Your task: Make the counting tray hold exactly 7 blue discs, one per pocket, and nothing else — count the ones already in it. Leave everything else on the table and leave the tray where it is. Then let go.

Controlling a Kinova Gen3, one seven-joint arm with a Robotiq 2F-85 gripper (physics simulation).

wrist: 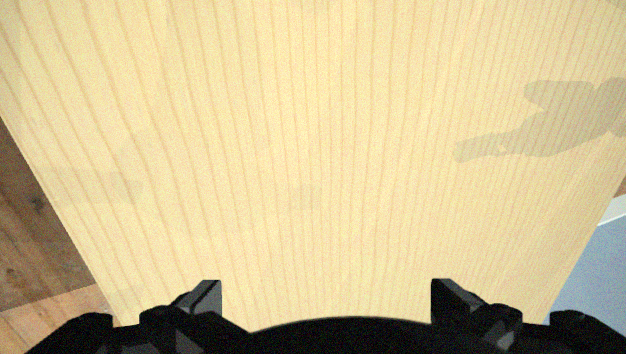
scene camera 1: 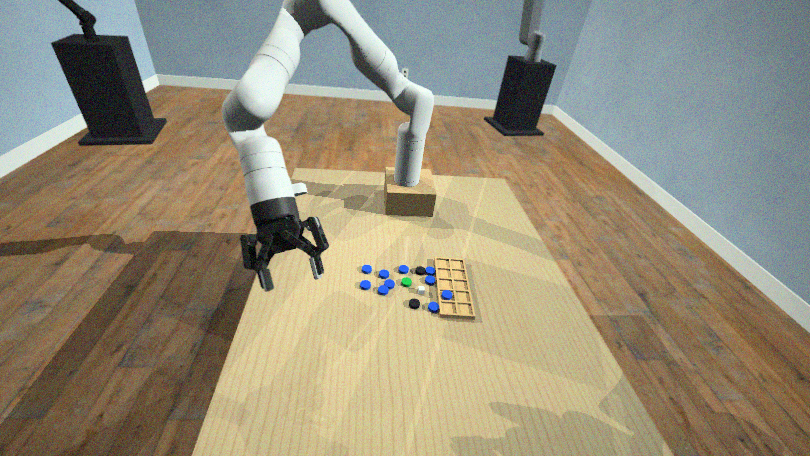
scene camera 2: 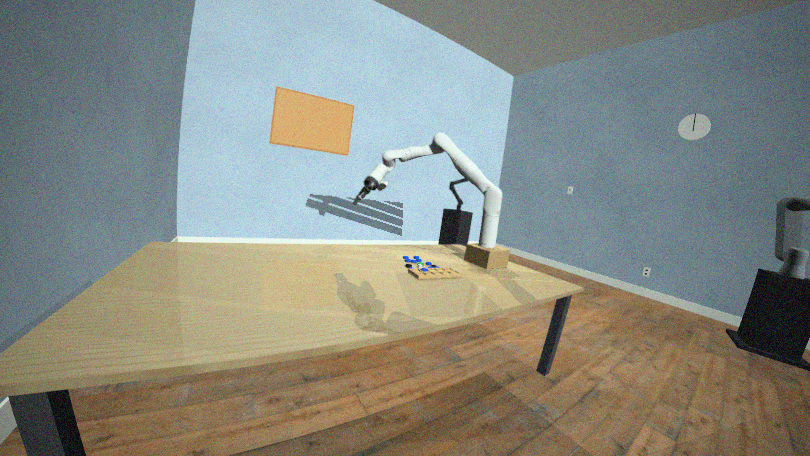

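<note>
The wooden counting tray (scene camera 1: 456, 316) (scene camera 2: 439, 277) has two columns of pockets. One blue disc (scene camera 1: 447, 294) sits in its near-side left column. Three blue discs (scene camera 1: 430, 271) (scene camera 1: 430, 280) (scene camera 1: 433, 307) lie at the tray's left edge; whether they touch it I cannot tell. Several more blue discs (scene camera 1: 366, 269) (scene camera 1: 384, 274) (scene camera 1: 403, 269) (scene camera 1: 365, 284) (scene camera 1: 389, 283) (scene camera 1: 383, 290) lie on the table further left. My gripper (scene camera 1: 292, 275) (scene camera 2: 356, 201) (wrist: 326, 302) is open and empty, high above the table, left of the discs in scene camera 1. The tray and discs do not show in the wrist view.
Among the blue discs lie a green disc (scene camera 1: 406, 282), two black discs (scene camera 1: 420, 270) (scene camera 1: 414, 303) and a small white cube (scene camera 1: 421, 289). The arm stands on a wooden block (scene camera 1: 409, 203) (scene camera 2: 485, 257) at the back of the table (scene camera 1: 396, 368) (wrist: 325, 150).
</note>
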